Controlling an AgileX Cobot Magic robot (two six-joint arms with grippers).
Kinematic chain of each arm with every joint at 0, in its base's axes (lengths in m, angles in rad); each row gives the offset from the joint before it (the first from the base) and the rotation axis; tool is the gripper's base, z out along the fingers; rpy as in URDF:
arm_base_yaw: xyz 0 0 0.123 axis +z
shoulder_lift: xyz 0 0 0 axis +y
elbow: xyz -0.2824 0 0.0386 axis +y
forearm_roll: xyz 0.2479 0 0.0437 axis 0.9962 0 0.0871
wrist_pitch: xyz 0 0 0 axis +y
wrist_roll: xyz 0.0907 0 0.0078 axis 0.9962 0 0.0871
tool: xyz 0 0 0 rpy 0 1.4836 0
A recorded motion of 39 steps. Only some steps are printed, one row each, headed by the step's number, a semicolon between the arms.
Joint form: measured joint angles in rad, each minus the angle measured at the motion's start. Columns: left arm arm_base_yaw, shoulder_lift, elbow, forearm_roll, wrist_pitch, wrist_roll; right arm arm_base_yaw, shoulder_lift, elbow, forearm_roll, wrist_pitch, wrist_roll.
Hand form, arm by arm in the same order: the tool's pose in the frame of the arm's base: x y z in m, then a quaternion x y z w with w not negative. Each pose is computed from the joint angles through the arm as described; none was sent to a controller.
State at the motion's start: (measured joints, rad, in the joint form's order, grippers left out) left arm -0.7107 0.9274 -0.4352 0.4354 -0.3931 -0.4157; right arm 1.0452 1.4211 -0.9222 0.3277 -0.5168 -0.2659
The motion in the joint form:
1: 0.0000 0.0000 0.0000 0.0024 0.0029 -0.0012; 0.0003 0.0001 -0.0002 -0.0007 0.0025 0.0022
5: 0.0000 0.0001 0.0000 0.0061 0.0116 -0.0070; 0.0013 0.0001 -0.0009 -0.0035 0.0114 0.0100
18: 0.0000 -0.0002 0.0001 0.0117 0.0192 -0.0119; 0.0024 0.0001 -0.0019 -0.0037 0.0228 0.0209
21: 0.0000 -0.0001 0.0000 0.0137 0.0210 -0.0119; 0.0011 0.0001 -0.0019 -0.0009 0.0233 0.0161
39: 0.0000 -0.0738 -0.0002 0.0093 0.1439 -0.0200; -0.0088 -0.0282 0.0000 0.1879 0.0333 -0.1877
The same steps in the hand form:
1: 0.1347 -0.1353 0.2890 0.30064 0.65841 -0.29671 0.62296; 0.1750 0.2734 0.3348 -0.27994 0.61832 0.32681 0.65765
5: 0.1348 -0.1351 0.2882 0.30042 0.66178 -0.29541 0.62010; 0.1746 0.2739 0.3343 -0.28099 0.62083 0.32900 0.65374
18: 0.1348 -0.1350 0.2875 0.30126 0.66426 -0.29375 0.61783; 0.1741 0.2744 0.3337 -0.28056 0.62498 0.33241 0.64822
21: 0.1349 -0.1350 0.2873 0.30214 0.66459 -0.29286 0.61747; 0.1745 0.2741 0.3336 -0.28064 0.62529 0.33075 0.64873
39: 0.1285 -0.1233 0.2908 0.29051 0.68396 -0.27037 0.61213; 0.1795 0.2625 0.3382 -0.26388 0.63912 0.29018 0.66158

